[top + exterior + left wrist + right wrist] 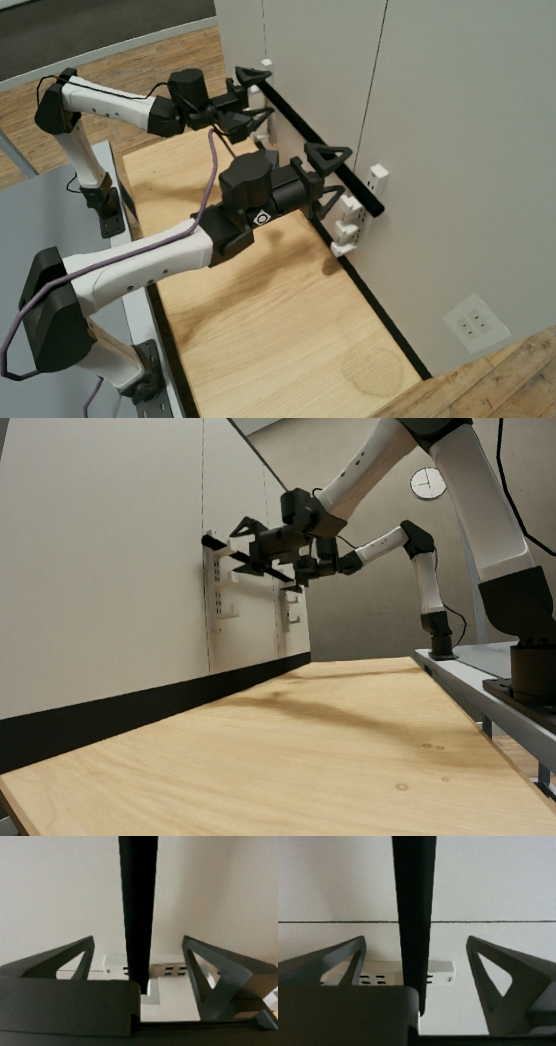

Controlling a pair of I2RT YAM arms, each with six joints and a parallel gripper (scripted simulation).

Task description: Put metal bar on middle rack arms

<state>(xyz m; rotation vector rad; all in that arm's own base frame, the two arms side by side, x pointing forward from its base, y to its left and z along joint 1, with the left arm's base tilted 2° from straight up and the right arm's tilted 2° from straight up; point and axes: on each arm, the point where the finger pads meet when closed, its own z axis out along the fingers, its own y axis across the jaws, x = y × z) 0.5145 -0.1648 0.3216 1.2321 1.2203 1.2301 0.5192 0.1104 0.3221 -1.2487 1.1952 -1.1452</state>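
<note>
Right now the black metal bar is 150 mm to the right of my left hand. From my left hand the other things lie so: wall: 150 mm ahead, 100 mm to the right, 90 mm above; then black strip: 30 mm ahead, 100 mm to the right, 330 mm below; then socket plate: 40 mm ahead, 610 mm to the right, 60 mm below.
The black metal bar is 15 cm to the left of my right hand. Also, from my right hand: wall 19 cm to the left, 14 cm ahead, 9 cm above; black strip 33 cm below, 19 cm to the left, 3 cm ahead; socket plate 31 cm to the right, 6 cm below, 4 cm ahead.
</note>
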